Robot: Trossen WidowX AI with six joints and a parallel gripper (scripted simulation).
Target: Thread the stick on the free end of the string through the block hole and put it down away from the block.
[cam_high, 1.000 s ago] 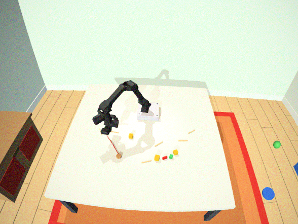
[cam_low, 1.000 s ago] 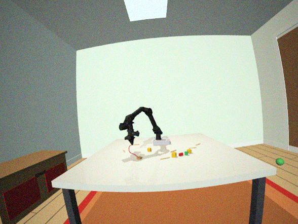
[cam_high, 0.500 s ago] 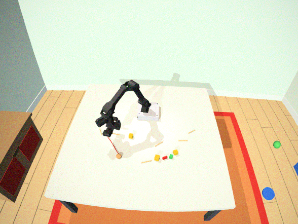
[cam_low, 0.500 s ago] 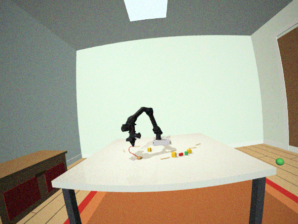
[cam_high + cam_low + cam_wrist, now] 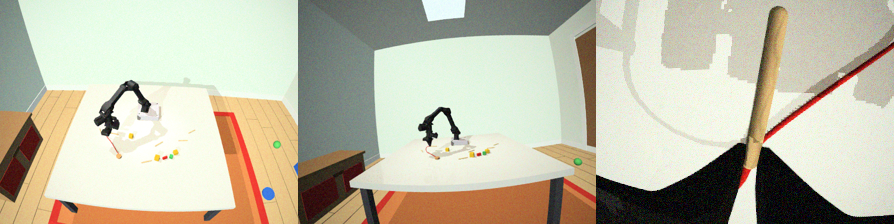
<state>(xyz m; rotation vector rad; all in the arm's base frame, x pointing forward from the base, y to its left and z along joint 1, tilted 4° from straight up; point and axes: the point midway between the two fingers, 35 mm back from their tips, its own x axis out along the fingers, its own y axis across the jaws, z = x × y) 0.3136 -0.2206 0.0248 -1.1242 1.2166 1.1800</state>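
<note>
My gripper tip is now 40 mm past the yellow block, 150 mm to the right of it and 50 mm above it. From my gripper tip the other things lie so: thin wooden stick 20 mm to the left; then red block 120 mm ahead, 440 mm to the left, 50 mm below; then round wooden button 160 mm ahead, 100 mm to the left, 50 mm below.
</note>
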